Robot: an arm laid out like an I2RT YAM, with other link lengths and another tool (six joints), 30 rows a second.
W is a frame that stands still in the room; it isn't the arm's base.
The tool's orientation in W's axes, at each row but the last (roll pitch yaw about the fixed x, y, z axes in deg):
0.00 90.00 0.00
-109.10 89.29 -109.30
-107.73 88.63 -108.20
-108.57 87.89 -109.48
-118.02 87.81 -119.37
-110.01 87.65 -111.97
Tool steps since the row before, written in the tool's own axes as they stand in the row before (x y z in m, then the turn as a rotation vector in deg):
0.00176 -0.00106 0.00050 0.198 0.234 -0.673
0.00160 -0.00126 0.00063 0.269 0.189 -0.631
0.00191 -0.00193 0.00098 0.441 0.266 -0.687
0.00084 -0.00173 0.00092 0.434 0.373 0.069
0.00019 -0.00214 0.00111 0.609 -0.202 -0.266
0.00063 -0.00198 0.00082 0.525 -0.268 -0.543
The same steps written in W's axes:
0.00050 -0.00106 -0.00176 -0.673 0.234 -0.198
0.00062 -0.00128 -0.00159 -0.631 0.188 -0.269
0.00095 -0.00198 -0.00187 -0.688 0.262 -0.442
0.00088 -0.00177 -0.00079 0.070 0.357 -0.448
0.00106 -0.00217 -0.00014 -0.282 -0.216 -0.597
0.00074 -0.00203 -0.00056 -0.560 -0.269 -0.507

